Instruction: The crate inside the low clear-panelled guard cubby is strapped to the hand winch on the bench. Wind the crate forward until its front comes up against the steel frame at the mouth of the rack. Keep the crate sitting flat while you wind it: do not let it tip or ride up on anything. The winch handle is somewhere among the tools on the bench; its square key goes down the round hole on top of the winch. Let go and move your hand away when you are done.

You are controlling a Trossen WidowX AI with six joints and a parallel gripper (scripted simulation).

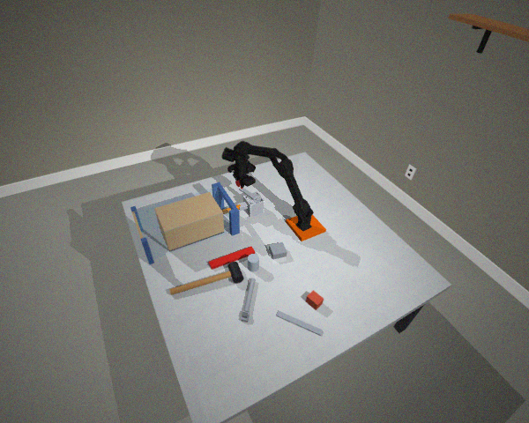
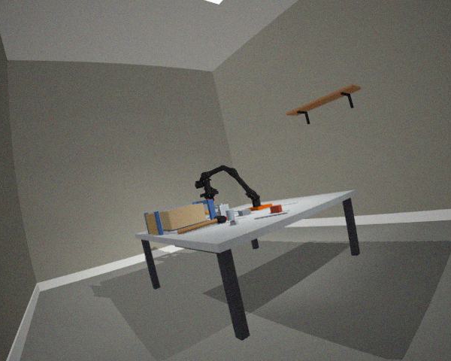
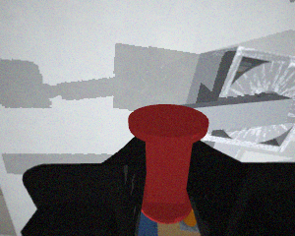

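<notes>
Right now the grey crank arm is 4 cm to the left of my gripper tip, 1 cm below it and 1 cm behind it. Round my gripper tip: red bar 34 cm to the left, 27 cm ahead, 11 cm below; red knob 2 cm above; grey winch 9 cm to the left, 8 cm below, 4 cm behind.
</notes>
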